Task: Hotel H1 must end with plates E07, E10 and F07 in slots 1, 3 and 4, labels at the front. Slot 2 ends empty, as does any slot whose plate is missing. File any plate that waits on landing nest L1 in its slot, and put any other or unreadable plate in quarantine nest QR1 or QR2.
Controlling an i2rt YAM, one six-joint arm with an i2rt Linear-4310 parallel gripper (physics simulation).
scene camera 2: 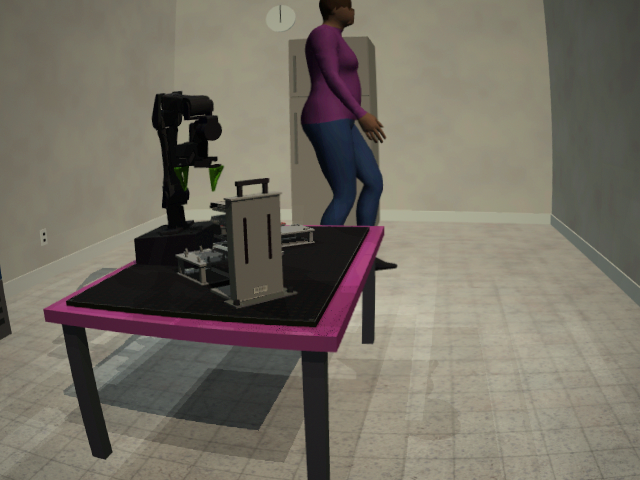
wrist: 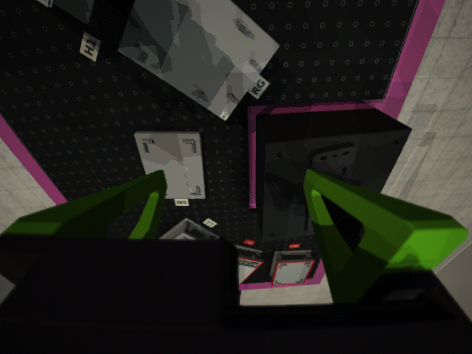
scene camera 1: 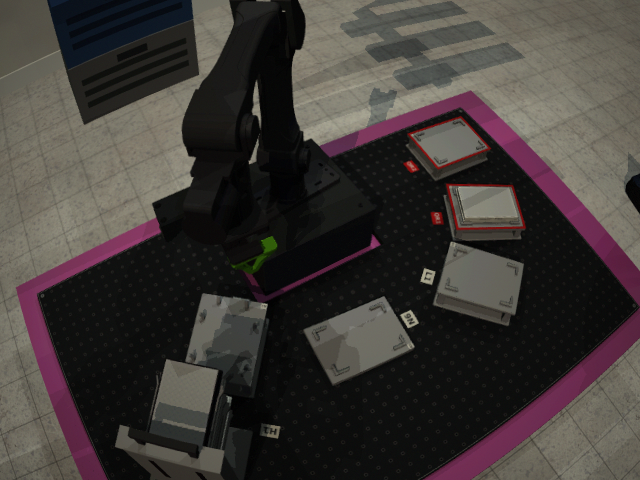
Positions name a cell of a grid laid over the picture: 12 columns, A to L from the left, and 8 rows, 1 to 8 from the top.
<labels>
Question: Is the gripper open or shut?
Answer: Open.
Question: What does the gripper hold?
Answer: Nothing.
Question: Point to a nest N6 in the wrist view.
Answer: At E4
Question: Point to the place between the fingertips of the gripper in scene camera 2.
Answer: D4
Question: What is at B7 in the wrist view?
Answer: The gripper.
</labels>
